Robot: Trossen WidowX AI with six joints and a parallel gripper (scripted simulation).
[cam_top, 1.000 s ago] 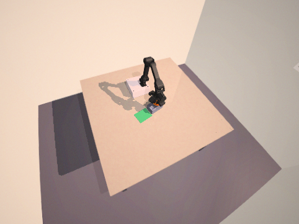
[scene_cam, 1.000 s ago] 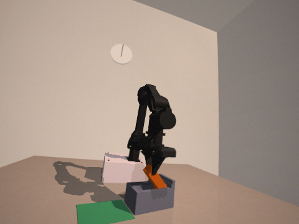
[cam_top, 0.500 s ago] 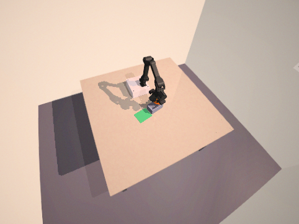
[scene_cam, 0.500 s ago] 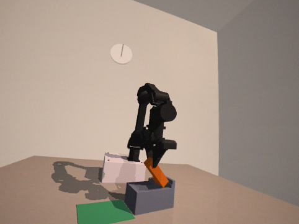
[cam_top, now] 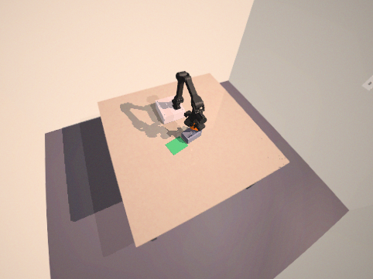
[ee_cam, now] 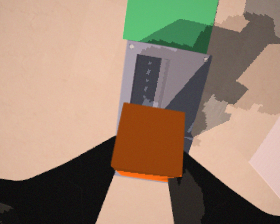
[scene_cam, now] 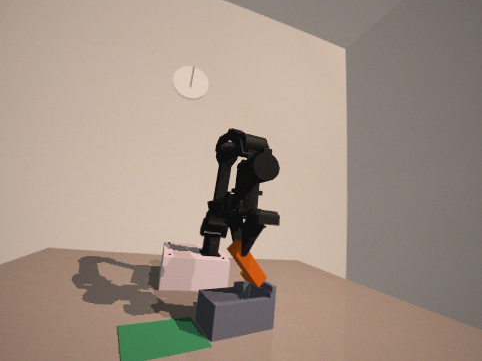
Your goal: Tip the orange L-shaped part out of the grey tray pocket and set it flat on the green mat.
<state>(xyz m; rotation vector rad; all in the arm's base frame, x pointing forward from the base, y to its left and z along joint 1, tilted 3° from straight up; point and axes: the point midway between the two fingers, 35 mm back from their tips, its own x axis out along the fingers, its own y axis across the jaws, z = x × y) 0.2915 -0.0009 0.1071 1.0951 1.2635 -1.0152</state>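
Now: gripper tip 10 mm short of the green mat, 140 mm to the left of it and 170 mm above it. Round my gripper tip: orange L-shaped part 20 mm behind, 30 mm to the left, 30 mm below.
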